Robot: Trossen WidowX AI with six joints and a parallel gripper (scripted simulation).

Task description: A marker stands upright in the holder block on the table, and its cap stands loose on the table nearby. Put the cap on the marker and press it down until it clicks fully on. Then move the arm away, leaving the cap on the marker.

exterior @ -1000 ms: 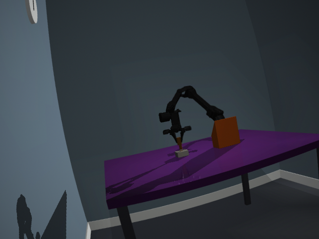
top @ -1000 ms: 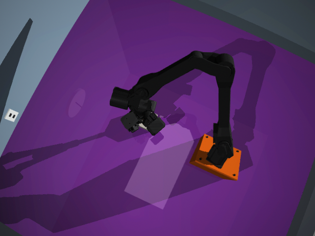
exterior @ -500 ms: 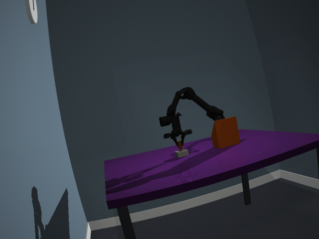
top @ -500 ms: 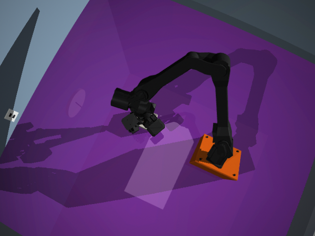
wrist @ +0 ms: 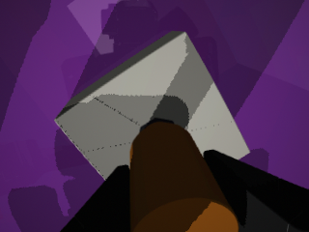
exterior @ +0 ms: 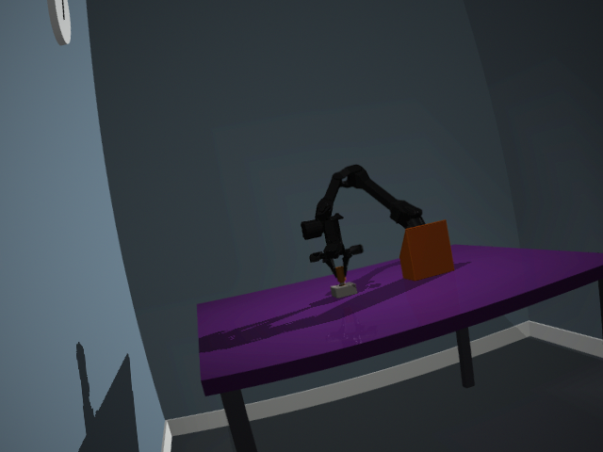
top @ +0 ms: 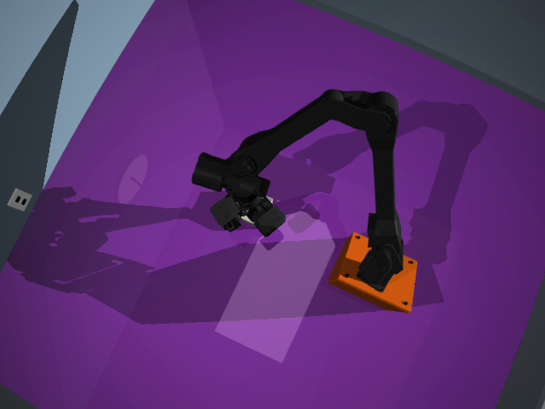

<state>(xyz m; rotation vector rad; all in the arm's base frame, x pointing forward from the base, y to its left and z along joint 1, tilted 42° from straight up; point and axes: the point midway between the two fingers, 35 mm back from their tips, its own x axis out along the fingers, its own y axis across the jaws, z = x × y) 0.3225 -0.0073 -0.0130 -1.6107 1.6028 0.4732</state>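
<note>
My gripper tip is now 1 cm below the orange cap. Also, from my gripper tip: holder block: 5 cm below.
</note>
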